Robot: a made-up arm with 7 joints.
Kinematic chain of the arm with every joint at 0, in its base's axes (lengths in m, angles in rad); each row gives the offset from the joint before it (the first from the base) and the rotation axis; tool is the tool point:
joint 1: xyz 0 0 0.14 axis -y
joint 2: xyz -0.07 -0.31 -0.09 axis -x
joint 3: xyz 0.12 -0.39 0 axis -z
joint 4: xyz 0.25 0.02 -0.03 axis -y
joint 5: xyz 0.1 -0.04 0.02 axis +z
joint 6: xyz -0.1 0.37 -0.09 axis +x
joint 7: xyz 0.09 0 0.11 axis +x
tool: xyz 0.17 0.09 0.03
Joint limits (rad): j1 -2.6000..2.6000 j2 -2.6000..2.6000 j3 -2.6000..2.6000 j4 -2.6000..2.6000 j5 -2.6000..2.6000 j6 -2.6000..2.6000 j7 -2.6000..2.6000
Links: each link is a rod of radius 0.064 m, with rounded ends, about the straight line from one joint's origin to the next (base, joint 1, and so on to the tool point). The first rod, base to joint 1, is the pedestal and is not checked.
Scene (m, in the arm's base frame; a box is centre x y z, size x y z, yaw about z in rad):
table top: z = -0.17
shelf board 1: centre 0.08 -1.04 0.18 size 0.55 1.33 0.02 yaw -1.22
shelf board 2: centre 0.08 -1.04 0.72 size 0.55 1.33 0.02 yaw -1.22
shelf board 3: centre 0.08 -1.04 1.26 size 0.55 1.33 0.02 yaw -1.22
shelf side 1: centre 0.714 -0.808 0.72 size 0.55 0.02 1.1 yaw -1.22
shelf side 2: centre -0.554 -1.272 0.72 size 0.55 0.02 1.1 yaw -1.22
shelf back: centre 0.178 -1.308 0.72 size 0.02 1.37 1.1 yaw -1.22
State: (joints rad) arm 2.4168 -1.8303 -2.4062 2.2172 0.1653 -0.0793 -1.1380
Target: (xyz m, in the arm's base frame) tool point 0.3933 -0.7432 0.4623
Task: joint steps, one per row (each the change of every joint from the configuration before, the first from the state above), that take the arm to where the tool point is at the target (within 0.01 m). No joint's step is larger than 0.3 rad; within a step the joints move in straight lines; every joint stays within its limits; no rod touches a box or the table.
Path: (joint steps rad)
1: 0.0305 0.2654 0.1061 -0.1130 0.2559 0.1883 0.0837
2: 0.0306 0.2654 0.1061 -0.1130 0.2559 0.1883 0.0837
3: 0.0305 0.2654 0.1062 -0.1130 0.2559 0.1883 0.0836
4: 0.0305 0.2654 0.1061 -0.1130 0.2559 0.1883 0.0837
5: 0.0306 0.2655 0.1061 -0.1130 0.2559 0.1883 0.0837
6: 0.0305 0.2654 0.1061 -0.1129 0.2560 0.1883 0.0837
7: 0.0000 -0.0224 -0.2499 -0.1531 -0.1314 -0.1902 -0.0297
8: 0.0000 -0.0224 -0.2500 -0.1530 -0.1314 -0.1902 -0.0297
9: 0.0000 -0.0224 -0.2499 -0.1530 -0.1314 -0.1903 -0.0296

